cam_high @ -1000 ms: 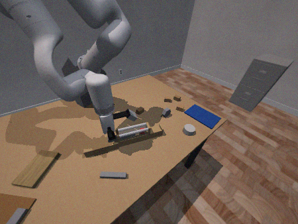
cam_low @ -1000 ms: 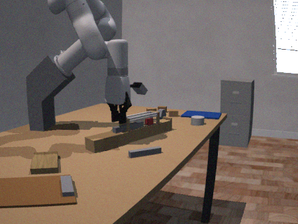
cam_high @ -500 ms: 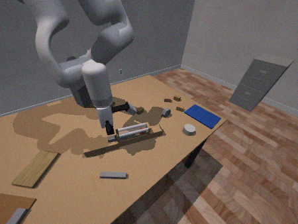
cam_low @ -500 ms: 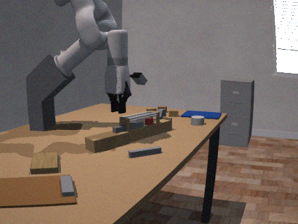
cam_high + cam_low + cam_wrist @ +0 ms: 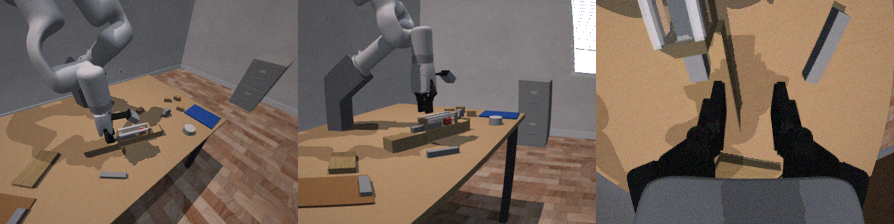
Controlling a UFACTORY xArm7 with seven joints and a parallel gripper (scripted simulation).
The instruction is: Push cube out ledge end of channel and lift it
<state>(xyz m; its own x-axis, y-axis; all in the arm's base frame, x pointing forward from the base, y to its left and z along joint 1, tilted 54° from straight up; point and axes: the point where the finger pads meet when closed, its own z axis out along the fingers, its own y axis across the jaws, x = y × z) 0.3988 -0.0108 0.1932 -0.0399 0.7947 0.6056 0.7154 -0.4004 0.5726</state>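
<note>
Now: the grey bar 11 cm ahead of my hand and 14 cm below it. From my hand the other things lie so: wooden plank 1 cm ahead, 33 cm to the right, 14 cm below; then long wooden base 7 cm behind, 10 cm to the left, 9 cm below; then red cube 8 cm behind, 15 cm to the left, 9 cm below.
</note>
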